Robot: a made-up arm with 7 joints. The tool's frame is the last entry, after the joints. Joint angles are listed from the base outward. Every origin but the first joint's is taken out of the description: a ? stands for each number. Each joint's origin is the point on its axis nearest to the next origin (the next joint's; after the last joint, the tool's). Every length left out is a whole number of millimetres.
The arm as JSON. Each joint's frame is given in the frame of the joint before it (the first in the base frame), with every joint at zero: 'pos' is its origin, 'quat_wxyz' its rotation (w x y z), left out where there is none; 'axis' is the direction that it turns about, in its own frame. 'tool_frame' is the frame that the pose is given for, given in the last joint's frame.
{
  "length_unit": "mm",
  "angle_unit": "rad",
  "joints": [
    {
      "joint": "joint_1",
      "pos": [
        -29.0,
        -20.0,
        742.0
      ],
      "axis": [
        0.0,
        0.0,
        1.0
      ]
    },
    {
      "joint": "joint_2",
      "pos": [
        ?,
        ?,
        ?
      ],
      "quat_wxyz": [
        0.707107,
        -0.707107,
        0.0,
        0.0
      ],
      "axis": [
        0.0,
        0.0,
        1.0
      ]
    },
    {
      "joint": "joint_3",
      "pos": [
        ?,
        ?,
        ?
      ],
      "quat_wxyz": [
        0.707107,
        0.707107,
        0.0,
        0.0
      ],
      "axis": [
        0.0,
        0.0,
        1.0
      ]
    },
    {
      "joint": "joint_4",
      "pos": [
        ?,
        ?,
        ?
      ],
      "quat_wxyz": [
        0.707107,
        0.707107,
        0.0,
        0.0
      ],
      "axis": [
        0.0,
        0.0,
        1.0
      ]
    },
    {
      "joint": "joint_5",
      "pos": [
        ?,
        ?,
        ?
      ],
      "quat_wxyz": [
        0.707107,
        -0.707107,
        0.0,
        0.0
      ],
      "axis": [
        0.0,
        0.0,
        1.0
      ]
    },
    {
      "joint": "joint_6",
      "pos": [
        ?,
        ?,
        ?
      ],
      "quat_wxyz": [
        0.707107,
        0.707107,
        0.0,
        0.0
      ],
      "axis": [
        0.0,
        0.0,
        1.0
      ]
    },
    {
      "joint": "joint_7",
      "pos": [
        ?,
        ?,
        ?
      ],
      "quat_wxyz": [
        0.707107,
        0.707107,
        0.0,
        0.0
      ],
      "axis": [
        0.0,
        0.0,
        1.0
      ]
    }
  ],
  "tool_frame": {
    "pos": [
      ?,
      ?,
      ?
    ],
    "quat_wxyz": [
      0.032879,
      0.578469,
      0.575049,
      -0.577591
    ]
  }
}
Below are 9 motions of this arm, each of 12 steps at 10 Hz.
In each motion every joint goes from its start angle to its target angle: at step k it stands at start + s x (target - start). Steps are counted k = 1, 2, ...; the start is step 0. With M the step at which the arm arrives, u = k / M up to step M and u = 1 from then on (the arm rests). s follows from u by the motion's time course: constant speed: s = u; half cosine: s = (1 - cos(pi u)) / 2; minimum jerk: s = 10 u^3 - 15 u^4 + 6 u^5.
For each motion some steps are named. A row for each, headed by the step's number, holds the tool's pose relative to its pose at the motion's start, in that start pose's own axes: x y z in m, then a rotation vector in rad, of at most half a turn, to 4 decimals.
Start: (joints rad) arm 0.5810 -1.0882 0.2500 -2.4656 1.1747 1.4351 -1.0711
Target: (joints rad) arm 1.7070 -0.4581 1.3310 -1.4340 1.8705 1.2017 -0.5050
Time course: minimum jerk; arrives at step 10
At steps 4, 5, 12:
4: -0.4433 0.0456 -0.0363 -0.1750 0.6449 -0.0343
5: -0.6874 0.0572 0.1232 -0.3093 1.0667 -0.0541
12: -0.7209 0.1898 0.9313 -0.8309 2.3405 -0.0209

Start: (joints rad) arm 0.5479 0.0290 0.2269 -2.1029 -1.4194 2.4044 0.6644
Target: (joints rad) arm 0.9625 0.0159 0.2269 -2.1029 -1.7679 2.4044 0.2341
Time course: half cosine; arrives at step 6
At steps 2, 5, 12:
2: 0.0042 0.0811 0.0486 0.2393 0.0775 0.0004
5: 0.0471 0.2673 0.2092 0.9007 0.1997 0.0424
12: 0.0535 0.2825 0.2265 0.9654 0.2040 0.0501

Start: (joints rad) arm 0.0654 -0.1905 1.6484 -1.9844 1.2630 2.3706 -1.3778
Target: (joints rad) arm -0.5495 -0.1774 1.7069 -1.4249 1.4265 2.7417 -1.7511
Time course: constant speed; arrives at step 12
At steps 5, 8, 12:
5: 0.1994 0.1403 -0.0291 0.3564 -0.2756 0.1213
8: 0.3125 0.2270 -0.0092 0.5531 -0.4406 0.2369
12: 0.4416 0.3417 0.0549 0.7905 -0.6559 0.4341

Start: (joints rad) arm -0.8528 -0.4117 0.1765 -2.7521 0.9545 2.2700 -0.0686
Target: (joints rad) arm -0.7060 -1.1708 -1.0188 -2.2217 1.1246 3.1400 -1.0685
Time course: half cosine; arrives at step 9
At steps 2, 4, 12:
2: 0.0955 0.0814 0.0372 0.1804 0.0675 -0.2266
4: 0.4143 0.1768 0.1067 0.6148 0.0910 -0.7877
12: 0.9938 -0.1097 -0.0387 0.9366 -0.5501 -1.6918

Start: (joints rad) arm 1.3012 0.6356 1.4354 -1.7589 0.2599 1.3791 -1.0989
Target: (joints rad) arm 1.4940 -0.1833 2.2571 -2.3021 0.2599 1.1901 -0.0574
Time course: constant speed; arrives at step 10
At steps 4, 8, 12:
4: -0.4592 0.0031 -0.2424 -0.6016 0.0283 0.3236
8: -0.8400 -0.2750 -0.3367 -1.1846 -0.1617 0.8332
12: -0.9488 -0.4719 -0.3145 -1.4216 -0.3393 1.1566

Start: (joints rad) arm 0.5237 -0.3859 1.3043 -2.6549 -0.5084 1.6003 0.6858
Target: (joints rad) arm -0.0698 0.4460 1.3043 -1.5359 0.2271 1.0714 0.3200
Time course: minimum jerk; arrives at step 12
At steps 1, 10, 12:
1: 0.0017 0.0018 -0.0023 -0.0036 0.0074 -0.0010
10: 0.0984 -0.1205 -0.7592 -0.5196 1.5239 -0.6251
12: 0.0893 -0.1482 -0.7893 -0.5262 1.5718 -0.6744

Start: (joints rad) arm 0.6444 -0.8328 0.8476 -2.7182 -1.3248 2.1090 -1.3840
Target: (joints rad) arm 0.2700 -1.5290 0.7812 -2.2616 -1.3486 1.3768 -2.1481
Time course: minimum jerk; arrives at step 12
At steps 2, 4, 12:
2: -0.0011 -0.0135 0.0120 -0.0288 0.0389 -0.0097
4: -0.0052 -0.0700 0.0790 -0.1624 0.2297 -0.0765
12: 0.0932 -0.0739 0.4245 -0.6413 0.8876 -0.6935

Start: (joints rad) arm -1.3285 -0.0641 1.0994 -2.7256 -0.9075 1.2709 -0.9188
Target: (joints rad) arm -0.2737 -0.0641 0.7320 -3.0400 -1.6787 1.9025 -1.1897
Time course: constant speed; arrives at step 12
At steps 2, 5, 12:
2: -0.0107 0.0749 0.0188 0.0356 -0.0963 0.2535
5: -0.0538 0.1834 0.0438 0.0979 -0.2048 0.6551
12: -0.2638 0.3558 0.0668 0.2349 -0.2487 1.6660

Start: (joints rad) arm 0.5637 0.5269 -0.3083 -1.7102 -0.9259 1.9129 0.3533
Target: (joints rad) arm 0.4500 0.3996 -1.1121 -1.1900 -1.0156 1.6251 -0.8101
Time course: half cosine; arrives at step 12
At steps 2, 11, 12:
2: 0.0210 -0.0364 -0.0520 -0.0057 -0.0010 0.0453
11: 0.4942 -0.6901 -0.3783 -0.3120 0.2700 0.6095
12: 0.5050 -0.7020 -0.3767 -0.3212 0.2796 0.6165

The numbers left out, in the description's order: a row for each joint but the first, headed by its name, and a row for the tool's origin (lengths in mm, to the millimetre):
joint_2: 19.0 6.0 0.0
joint_3: -20.0 -507.0 0.0
joint_4: 149.0 -3.0 0.0
joint_5: -153.0 585.0 0.0
joint_6: 16.0 -19.0 0.0
joint_7: 147.0 7.0 0.0
tool: 17.0 3.0 0.0

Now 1 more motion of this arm.
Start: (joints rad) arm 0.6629 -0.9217 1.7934 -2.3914 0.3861 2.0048 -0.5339
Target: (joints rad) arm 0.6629 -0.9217 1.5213 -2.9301 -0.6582 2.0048 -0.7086
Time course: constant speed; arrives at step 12
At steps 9, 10, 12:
9: -0.0409 -0.3058 -0.0476 -0.1392 0.2221 0.7227
10: -0.0500 -0.3405 -0.0434 -0.1479 0.2722 0.7946
12: -0.0708 -0.4087 -0.0289 -0.1576 0.3850 0.9310

